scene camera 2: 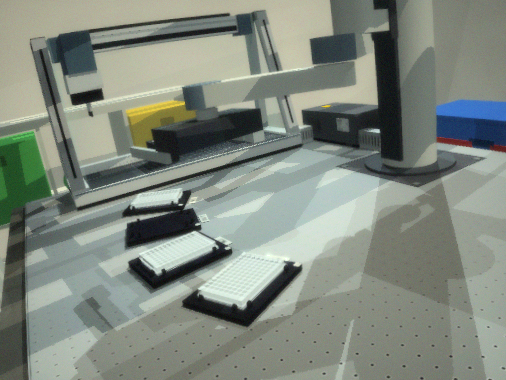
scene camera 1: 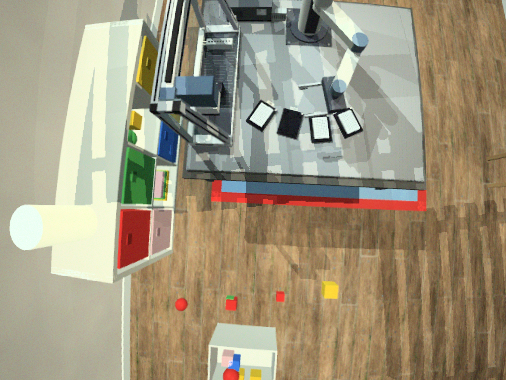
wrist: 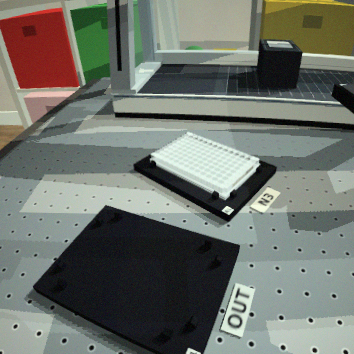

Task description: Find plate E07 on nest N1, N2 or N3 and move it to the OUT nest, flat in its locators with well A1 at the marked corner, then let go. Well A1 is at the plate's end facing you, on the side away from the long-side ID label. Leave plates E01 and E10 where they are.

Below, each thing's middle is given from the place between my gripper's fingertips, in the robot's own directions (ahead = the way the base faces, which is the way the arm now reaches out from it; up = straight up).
Now: the OUT nest (scene camera 2: 147, 230) 40 mm ahead of my hand, 40 mm to the right of it and 190 mm below it. Round my hand: N3 nest (wrist: 226, 209) (210 mm to the right, 190 mm below); then white well plate (wrist: 207, 164) (210 mm to the right, 180 mm below); then N1 nest (scene camera 2: 245, 317) (20 mm ahead, 320 mm to the left, 190 mm below).
